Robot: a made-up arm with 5 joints.
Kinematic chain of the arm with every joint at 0, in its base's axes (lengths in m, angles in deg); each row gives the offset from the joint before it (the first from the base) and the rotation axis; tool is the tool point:
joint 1: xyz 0 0 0.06 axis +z
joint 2: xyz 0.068 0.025 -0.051 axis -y
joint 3: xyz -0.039 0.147 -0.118 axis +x
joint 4: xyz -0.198 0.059 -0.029 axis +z
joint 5: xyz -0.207 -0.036 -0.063 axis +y
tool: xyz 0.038 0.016 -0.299
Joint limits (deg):
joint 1: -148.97..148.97
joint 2: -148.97..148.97
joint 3: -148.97..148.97
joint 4: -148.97..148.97
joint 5: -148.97..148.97
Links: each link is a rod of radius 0.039 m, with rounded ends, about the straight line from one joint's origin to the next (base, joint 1, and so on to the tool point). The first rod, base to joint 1, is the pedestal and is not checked.
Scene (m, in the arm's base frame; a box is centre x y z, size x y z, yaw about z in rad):
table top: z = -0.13
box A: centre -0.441 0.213 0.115 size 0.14 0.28 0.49 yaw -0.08
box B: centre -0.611 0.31 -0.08 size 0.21 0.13 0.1 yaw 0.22
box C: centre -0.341 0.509 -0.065 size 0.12 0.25 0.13 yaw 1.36
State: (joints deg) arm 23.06 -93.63 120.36 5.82 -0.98
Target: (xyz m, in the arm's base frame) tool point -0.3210 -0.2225 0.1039
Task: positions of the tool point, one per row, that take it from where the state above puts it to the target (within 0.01 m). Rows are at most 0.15 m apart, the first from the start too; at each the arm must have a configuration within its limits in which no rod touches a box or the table.
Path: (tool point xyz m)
1: 0.0203 0.5238 0.2940
2: 0.0375 0.4814 0.2029
3: 0.0422 0.4144 0.1398
4: 0.0464 0.3349 0.1114
5: 0.0618 0.2565 0.1163
6: 0.0975 0.1920 0.1463
7: -0.0188 0.2193 0.1481
8: -0.1379 0.1979 0.1503
9: -0.2415 0.1258 0.1547
10: -0.3086 0.0082 0.1608
11: -0.3187 -0.1391 0.1663
12: -0.3213 -0.1839 0.1425
13: -0.3210 -0.2225 0.1039

